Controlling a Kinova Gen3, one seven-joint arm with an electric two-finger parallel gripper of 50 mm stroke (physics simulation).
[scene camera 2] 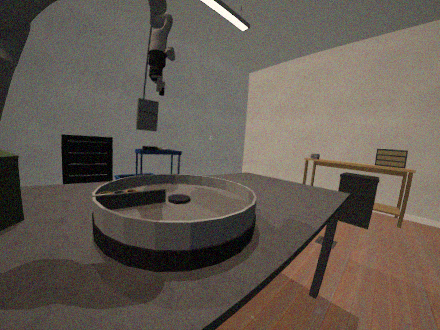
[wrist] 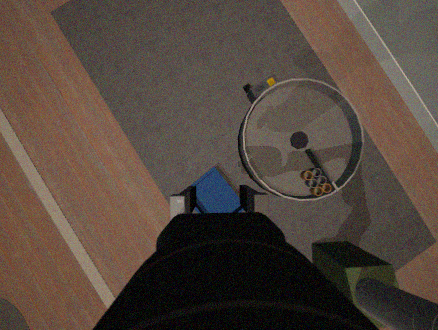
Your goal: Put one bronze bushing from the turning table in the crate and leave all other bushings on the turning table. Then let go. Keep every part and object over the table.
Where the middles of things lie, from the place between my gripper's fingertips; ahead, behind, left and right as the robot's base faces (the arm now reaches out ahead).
Labels:
I see the blue crate point(wrist: 213, 194) 60 mm behind my hand, 50 mm to the left of it and 410 mm below it.

